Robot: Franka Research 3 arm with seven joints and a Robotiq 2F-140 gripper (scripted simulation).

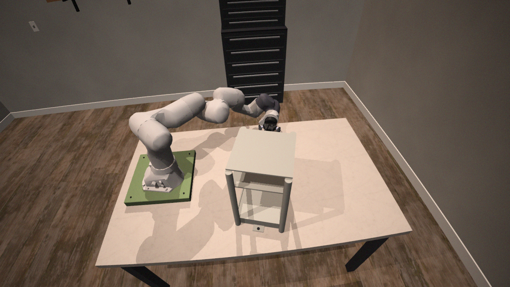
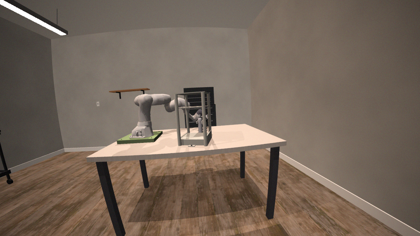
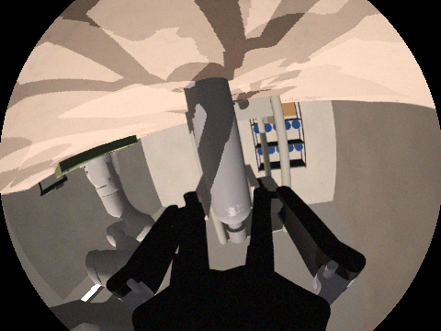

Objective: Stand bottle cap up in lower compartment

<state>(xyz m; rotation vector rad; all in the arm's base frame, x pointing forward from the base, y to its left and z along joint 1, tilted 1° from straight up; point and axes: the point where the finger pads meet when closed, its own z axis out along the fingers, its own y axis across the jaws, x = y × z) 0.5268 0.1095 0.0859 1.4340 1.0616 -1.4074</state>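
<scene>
My gripper is now 60 mm past the shelving unit, 310 mm to the left of it and 80 mm below it. The rest, counted from my hand: grey bottle 10 mm above.
</scene>
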